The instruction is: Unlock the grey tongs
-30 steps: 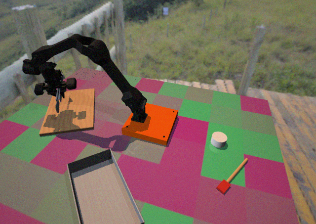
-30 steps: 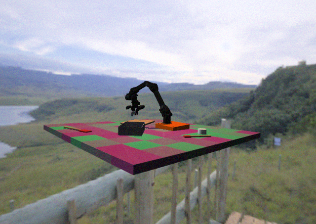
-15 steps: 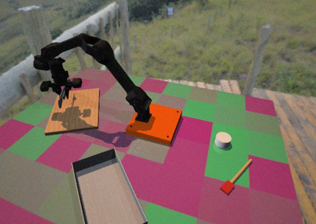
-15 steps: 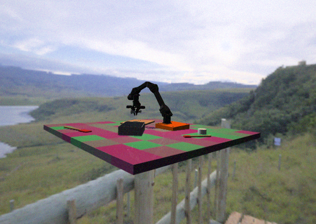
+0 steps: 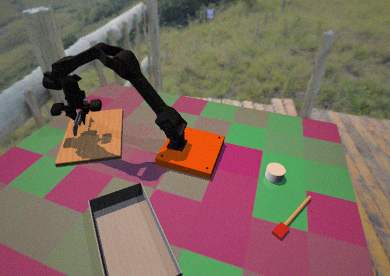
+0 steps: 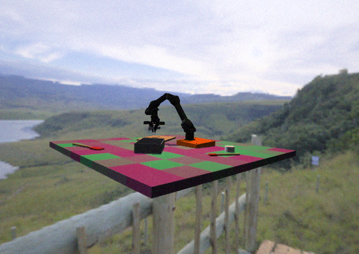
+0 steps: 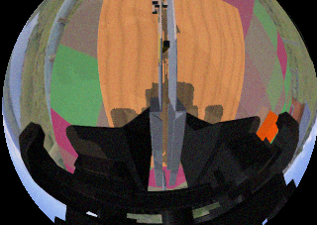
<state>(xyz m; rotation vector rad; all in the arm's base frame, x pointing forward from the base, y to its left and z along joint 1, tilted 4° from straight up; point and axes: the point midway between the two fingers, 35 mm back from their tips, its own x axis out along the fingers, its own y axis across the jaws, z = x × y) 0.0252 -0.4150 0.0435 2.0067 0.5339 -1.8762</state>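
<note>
Now: gripper tip 2 cm past the wooden board, 3 cm to the right of it and 5 cm above it. The rest, counted from my gripper tip: roasting tin (37 cm ahead, 43 cm to the left, 3 cm below); red-tipped tool (68 cm ahead, 18 cm to the left, 5 cm below); white cylinder (1 cm behind, 79 cm to the left, 4 cm below).
</note>
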